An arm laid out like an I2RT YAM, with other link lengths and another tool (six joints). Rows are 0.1 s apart.
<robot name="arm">
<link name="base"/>
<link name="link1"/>
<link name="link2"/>
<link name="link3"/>
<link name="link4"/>
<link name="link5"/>
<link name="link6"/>
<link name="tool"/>
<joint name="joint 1" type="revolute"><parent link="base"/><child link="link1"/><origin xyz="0 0 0.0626" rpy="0 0 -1.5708"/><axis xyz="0 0 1"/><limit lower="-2.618" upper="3.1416"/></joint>
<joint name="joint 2" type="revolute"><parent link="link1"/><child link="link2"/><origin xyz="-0.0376 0.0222 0.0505" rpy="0 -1.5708 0"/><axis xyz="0 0 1"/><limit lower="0" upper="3.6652"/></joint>
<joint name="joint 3" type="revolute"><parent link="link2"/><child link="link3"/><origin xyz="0 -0.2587 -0.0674" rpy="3.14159 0 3.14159"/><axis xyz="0 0 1"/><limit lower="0" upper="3.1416"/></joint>
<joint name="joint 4" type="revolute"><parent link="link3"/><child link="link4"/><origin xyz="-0.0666 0.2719 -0.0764" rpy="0 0 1.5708"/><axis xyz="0 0 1"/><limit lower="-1.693" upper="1.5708"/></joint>
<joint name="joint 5" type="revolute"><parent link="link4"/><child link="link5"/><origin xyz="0.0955 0.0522 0.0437" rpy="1.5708 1.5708 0"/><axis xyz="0 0 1"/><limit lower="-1.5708" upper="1.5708"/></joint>
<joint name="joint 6" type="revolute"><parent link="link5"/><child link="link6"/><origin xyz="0 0.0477 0.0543" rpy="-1.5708 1.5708 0"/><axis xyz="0 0 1"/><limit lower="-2.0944" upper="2.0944"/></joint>
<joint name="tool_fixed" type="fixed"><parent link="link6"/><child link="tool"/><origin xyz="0.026 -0.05 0.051" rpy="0 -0.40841 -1.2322"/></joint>
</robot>
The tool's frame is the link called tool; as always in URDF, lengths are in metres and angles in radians.
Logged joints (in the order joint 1, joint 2, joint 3, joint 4, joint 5, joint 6), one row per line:
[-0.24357, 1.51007, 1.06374, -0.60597, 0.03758, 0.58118]
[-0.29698, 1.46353, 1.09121, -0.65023, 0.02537, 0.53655]
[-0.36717, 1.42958, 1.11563, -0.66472, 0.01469, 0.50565]
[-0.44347, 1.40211, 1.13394, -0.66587, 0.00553, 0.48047]
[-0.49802, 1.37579, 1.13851, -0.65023, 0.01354, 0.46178]
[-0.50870, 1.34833, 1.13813, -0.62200, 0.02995, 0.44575]
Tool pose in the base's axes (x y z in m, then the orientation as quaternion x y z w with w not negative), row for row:
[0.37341, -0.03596, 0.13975, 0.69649, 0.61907, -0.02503, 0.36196]
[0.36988, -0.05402, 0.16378, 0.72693, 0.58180, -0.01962, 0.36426]
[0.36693, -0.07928, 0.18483, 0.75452, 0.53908, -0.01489, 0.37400]
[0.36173, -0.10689, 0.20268, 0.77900, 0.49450, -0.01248, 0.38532]
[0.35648, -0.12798, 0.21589, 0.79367, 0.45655, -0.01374, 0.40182]
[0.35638, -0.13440, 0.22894, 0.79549, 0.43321, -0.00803, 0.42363]
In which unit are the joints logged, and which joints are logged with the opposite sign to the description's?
The joints are logged in radians. Opposite sign: joint 6.
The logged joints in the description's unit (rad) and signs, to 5 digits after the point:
[-0.24357, 1.51007, 1.06374, -0.60597, 0.03758, -0.58118]
[-0.29698, 1.46353, 1.09121, -0.65023, 0.02537, -0.53655]
[-0.36717, 1.42958, 1.11563, -0.66472, 0.01469, -0.50565]
[-0.44347, 1.40211, 1.13394, -0.66587, 0.00553, -0.48047]
[-0.49802, 1.37579, 1.13851, -0.65023, 0.01354, -0.46178]
[-0.50870, 1.34833, 1.13813, -0.62200, 0.02995, -0.44575]

